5 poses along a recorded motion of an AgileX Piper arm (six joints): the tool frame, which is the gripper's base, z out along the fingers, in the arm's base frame.
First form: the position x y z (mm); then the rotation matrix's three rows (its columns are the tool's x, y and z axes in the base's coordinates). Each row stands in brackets.
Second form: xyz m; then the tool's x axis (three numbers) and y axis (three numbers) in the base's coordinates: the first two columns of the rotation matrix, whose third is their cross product. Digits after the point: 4 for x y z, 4 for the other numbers.
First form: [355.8 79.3 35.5], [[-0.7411 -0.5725 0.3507], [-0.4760 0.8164 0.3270], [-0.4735 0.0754 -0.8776]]
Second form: 0.3558 0.0793 0.0355 -0.7411 -0.4760 -0.4735 -0.5725 0.8164 0.0754
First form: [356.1 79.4 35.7], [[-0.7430 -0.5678 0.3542], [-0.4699 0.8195 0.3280], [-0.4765 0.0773 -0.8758]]
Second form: 0.3561 0.0794 0.0357 -0.7430 -0.4699 -0.4765 -0.5678 0.8195 0.0773
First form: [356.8 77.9 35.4], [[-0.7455 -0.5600 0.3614], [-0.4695 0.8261 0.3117], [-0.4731 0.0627 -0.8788]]
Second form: 0.3568 0.0779 0.0354 -0.7455 -0.4695 -0.4731 -0.5600 0.8261 0.0627
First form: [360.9 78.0 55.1], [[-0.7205 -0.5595 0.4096], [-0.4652 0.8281 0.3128], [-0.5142 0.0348 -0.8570]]
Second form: 0.3609 0.0780 0.0551 -0.7205 -0.4652 -0.5142 -0.5595 0.8281 0.0348
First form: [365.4 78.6 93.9], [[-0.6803 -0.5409 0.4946], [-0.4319 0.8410 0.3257], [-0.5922 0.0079 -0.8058]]
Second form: 0.3654 0.0786 0.0939 -0.6803 -0.4319 -0.5922 -0.5409 0.8410 0.0079
